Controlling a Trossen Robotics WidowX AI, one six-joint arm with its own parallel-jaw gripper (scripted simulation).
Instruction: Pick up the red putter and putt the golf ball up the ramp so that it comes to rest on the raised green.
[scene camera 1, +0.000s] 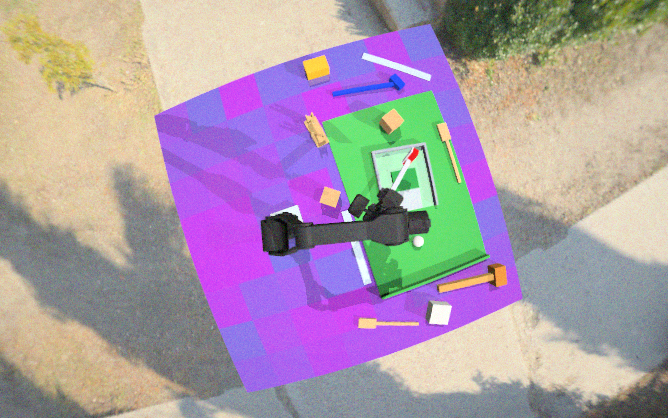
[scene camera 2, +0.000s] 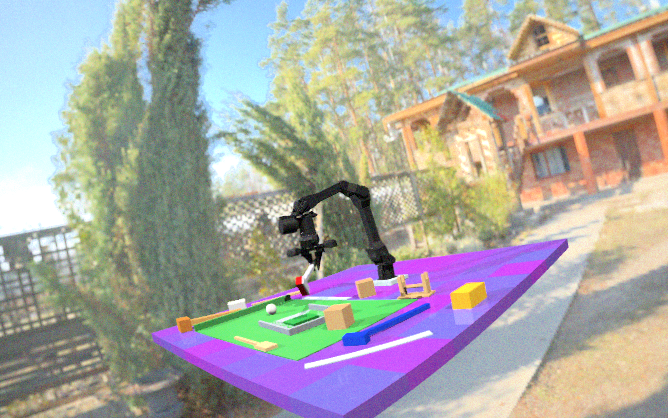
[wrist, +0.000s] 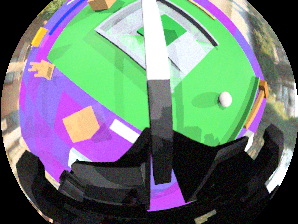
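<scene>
A yellow block (scene camera 2: 470, 294) and a blue putter (scene camera 2: 357, 338) are present. A red putter is held by my gripper (scene camera 1: 375, 215). Scene camera 2 also shows my gripper (scene camera 2: 316, 270), as does the wrist view: gripper (wrist: 155, 130).
</scene>
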